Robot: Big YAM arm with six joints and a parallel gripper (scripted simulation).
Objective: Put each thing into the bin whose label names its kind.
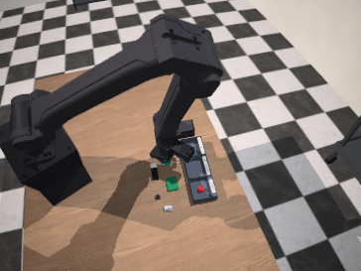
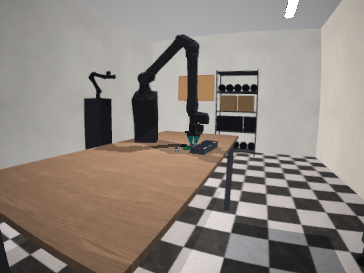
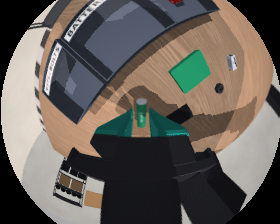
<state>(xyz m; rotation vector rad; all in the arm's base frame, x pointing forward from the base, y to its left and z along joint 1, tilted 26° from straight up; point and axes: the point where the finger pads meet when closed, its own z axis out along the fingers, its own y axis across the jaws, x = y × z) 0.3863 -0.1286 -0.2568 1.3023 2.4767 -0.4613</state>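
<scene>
The black-and-white block lies 5 cm behind my hand and 1 cm to the right of it. From my hand the other things lie so: green battery (right at my hand); then bin row (9 cm ahead, 8 cm to the right, 1 cm above); then flat green square (9 cm to the right, 2 cm behind).
</scene>
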